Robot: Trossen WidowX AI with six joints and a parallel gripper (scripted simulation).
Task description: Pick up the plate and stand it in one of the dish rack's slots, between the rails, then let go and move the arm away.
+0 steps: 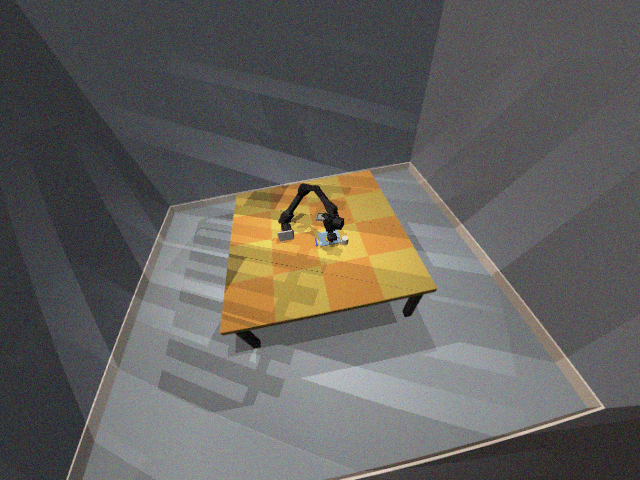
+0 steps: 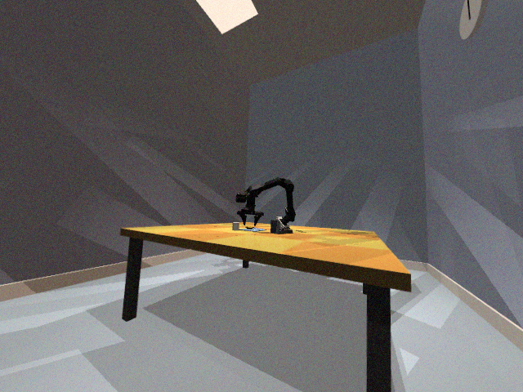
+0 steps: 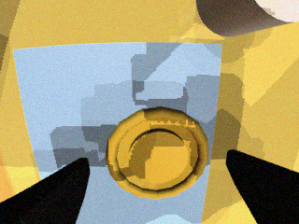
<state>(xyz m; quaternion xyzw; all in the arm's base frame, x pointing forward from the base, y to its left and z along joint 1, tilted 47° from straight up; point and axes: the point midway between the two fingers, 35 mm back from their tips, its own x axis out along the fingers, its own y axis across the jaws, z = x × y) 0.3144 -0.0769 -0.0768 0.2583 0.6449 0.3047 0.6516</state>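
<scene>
Right now my gripper tip is 1 cm above the yellow plate. The rest, counted from my gripper tip: blue spoon: 11 cm behind, 1 cm to the right, 2 cm below; then light blue mat: 1 cm behind, 2 cm to the left, 2 cm below; then white cup: 10 cm ahead, 4 cm to the right.
</scene>
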